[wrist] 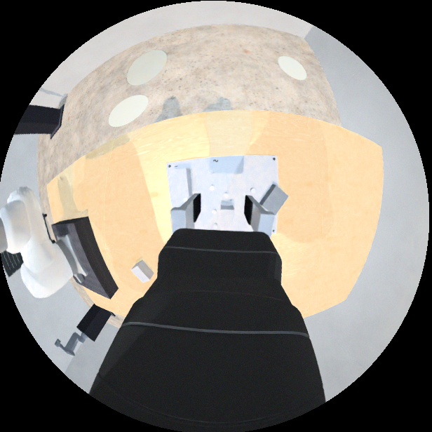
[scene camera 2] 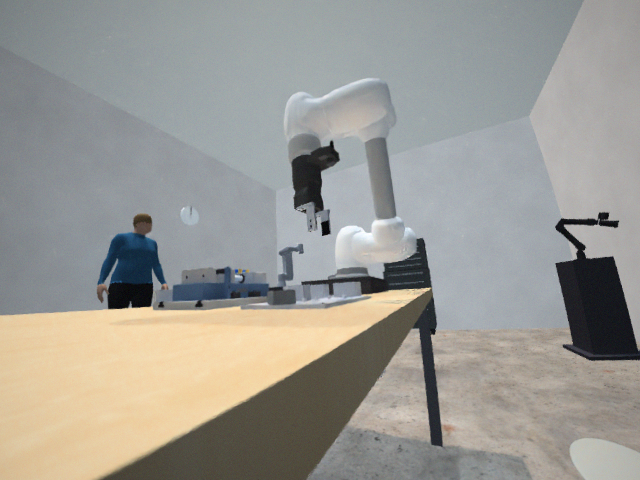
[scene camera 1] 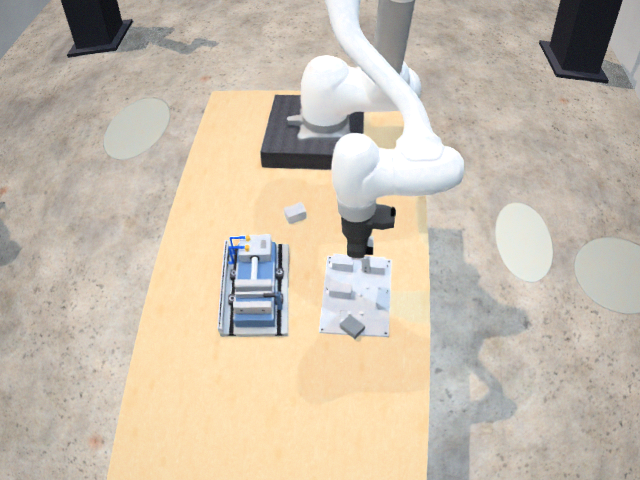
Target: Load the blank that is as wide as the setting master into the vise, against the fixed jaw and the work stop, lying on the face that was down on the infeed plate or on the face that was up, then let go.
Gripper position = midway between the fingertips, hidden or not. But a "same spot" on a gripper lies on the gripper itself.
gripper: wrist 222, 202; scene camera 2; scene camera 1
same spot on vise: (scene camera 1: 241, 320) = (scene camera 2: 178, 285)
same spot on gripper: (scene camera 1: 365, 262) = (scene camera 2: 309, 211)
